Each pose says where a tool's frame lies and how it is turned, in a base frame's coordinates. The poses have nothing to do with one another.
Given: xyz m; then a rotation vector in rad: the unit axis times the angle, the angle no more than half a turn.
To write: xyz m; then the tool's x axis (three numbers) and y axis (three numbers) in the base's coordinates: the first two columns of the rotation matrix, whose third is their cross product. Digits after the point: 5 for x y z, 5 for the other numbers.
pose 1, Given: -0.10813, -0.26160, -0.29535, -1.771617, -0.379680, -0.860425
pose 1, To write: -0.10813, -0.26160, -0.29535, 0.68751, -0.15138, 0.71023, 0.62668, -0.37046, -0.68559
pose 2, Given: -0.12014, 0.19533, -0.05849, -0.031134, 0.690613, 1.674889
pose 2, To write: -0.12014, 0.19533, -0.05849, -0.23846, 0.88949, -0.38979, -0.90572, -0.05886, 0.41977
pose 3, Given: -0.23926, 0.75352, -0.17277, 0.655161, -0.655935, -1.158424
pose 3, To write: -0.23926, 0.75352, -0.17277, 0.26499, -0.95603, 0.12564, 0.59956, 0.26541, 0.75504
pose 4, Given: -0.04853, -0.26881, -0.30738, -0.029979, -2.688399, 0.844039
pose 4, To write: -0.04853, -0.26881, -0.30738, -0.94786, 0.11503, 0.29720, -0.07549, 0.82501, -0.56006
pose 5, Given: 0.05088, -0.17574, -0.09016, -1.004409, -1.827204, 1.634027
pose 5, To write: 0.05088, -0.17574, -0.09016, -0.61071, 0.78363, -0.11380, 0.20029, 0.01383, -0.97964
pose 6, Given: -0.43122, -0.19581, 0.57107, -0.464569, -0.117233, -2.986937
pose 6, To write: -0.43122, -0.19581, 0.57107, -0.94622, -0.10288, 0.30674, 0.12660, -0.99023, 0.05842
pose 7, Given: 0.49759, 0.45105, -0.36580, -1.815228, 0.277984, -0.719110
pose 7, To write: 0.49759, 0.45105, -0.36580, 0.78747, -0.51607, 0.33698, 0.15523, -0.36305, -0.91875
